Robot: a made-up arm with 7 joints. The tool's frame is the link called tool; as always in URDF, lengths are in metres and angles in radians. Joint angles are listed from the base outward.
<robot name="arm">
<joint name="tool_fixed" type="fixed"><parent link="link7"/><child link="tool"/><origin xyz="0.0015 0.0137 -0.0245" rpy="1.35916 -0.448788 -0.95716"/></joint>
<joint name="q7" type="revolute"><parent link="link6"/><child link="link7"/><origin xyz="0.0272 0.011 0.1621" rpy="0 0 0"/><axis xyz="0 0 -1"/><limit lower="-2.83" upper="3.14"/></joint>
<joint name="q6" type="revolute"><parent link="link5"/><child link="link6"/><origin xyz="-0.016 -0.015 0.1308" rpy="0 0 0"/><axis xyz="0 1 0"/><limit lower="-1.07" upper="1.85"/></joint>
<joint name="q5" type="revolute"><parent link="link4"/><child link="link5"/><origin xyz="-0.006 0.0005 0.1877" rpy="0 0 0"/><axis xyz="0 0 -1"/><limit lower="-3.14" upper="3.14"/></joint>
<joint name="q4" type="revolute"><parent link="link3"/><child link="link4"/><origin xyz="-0.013 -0.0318 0.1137" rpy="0 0 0"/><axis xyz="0 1 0"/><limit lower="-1.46" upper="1.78"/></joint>
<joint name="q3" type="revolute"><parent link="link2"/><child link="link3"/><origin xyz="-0.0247 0.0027 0.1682" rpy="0 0 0"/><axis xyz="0 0 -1"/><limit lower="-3.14" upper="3.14"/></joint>
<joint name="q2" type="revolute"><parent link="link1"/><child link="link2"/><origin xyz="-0.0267 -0.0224 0.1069" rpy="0 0 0"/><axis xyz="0 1 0"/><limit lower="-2.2" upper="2.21"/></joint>
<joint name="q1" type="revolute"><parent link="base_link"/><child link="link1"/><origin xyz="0.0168 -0.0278 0.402" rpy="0 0 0"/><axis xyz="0 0 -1"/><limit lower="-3.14" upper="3.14"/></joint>
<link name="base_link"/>
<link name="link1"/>
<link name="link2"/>
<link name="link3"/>
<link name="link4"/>
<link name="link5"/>
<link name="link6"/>
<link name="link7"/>
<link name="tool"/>
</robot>
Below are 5 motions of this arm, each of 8 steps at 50 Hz.
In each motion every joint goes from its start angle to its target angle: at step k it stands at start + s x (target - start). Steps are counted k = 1, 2, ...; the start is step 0. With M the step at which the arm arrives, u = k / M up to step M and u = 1 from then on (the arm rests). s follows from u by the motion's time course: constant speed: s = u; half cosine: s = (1 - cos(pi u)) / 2; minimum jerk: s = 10 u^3 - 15 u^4 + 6 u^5.
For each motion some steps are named. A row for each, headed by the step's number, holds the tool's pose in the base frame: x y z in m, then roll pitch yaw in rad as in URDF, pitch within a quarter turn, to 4 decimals.
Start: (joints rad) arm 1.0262 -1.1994 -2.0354 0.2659 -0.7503 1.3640 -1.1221
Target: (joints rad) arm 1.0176 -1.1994 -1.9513 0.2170 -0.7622 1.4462 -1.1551
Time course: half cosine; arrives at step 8
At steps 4, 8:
4: -0.2284 0.5429 0.5947 -1.4103 0.9025 -1.2070
8: -0.2319 0.5362 0.6010 -1.3660 0.8877 -1.1882

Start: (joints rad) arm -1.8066 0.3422 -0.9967 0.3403 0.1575 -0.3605 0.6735
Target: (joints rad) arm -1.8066 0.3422 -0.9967 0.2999 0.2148 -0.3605 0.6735
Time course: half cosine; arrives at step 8
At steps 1, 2, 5, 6, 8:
1: -0.1026 0.2166 1.1771 1.1413 -0.2486 1.1004
2: -0.1010 0.2160 1.1780 1.1444 -0.2515 1.0932
5: -0.0925 0.2131 1.1822 1.1602 -0.2649 1.0569
6: -0.0900 0.2122 1.1835 1.1650 -0.2687 1.0460
8: -0.0878 0.2115 1.1846 1.1694 -0.2721 1.0360

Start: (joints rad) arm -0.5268 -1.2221 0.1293 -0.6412 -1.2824 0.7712 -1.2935
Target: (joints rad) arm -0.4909 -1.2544 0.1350 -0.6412 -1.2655 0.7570 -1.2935
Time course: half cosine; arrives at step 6
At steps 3, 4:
3: -0.6241 -0.3093 0.4684 -0.2371 -0.1870 1.7605
4: -0.6266 -0.3036 0.4632 -0.2453 -0.1941 1.7570

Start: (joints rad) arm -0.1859 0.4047 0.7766 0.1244 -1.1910 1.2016 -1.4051
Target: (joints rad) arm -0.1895 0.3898 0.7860 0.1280 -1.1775 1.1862 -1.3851
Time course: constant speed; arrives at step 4
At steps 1, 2, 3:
1: 0.3060 0.0134 1.0582 2.5191 0.7858 1.5082
2: 0.3045 0.0125 1.0596 2.5062 0.7890 1.4938
3: 0.3030 0.0116 1.0610 2.4932 0.7921 1.4794

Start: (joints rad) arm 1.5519 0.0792 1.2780 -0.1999 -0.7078 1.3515 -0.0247
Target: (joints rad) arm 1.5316 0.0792 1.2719 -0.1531 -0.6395 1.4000 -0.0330
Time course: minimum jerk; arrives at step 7
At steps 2, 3, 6, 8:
2: 0.0076 -0.0807 1.1162 0.2666 0.2661 -3.0650
3: 0.0027 -0.0809 1.1147 0.2588 0.2836 -3.0782
6: -0.0103 -0.0815 1.1104 0.2353 0.3310 -3.1156
8: -0.0108 -0.0815 1.1102 0.2344 0.3328 -3.1170

